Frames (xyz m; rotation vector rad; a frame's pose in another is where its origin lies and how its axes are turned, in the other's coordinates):
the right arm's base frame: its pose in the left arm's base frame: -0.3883 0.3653 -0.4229 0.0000 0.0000 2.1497
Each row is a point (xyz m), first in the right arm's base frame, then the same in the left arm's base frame.
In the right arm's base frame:
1: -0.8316 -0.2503 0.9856
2: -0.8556 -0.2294 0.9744
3: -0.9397 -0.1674 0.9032
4: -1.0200 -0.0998 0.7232
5: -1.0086 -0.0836 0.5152
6: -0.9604 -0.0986 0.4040
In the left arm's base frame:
1: 0.2762 -0.1939 0.5627
2: 0.2718 -0.2254 0.5515
3: 0.2659 -0.3297 0.4803
4: 0.2533 -0.4339 0.3003
5: 0.2335 -0.4332 0.0923
6: 0.2197 -0.3847 -0.0189

